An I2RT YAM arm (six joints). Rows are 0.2 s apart.
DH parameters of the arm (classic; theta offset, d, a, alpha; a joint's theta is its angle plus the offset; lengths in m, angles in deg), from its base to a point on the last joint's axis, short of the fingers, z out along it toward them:
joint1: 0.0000 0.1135 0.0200 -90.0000
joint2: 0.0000 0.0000 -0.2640 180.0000
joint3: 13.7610 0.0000 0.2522 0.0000
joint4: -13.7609 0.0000 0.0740 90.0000
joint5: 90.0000 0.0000 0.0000 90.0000
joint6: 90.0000 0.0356 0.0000 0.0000
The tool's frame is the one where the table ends.
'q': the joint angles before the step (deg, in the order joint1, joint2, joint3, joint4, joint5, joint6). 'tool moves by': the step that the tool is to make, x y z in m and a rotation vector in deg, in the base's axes. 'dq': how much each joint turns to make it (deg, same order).
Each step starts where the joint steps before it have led.
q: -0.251 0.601 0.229 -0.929 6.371 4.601
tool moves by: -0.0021 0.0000 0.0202 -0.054 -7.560 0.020
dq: -0.017 -0.021 1.357 6.184 -0.038 -0.018
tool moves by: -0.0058 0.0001 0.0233 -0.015 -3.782 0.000
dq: 0.062 0.040 3.827 -0.004 0.061 -0.008
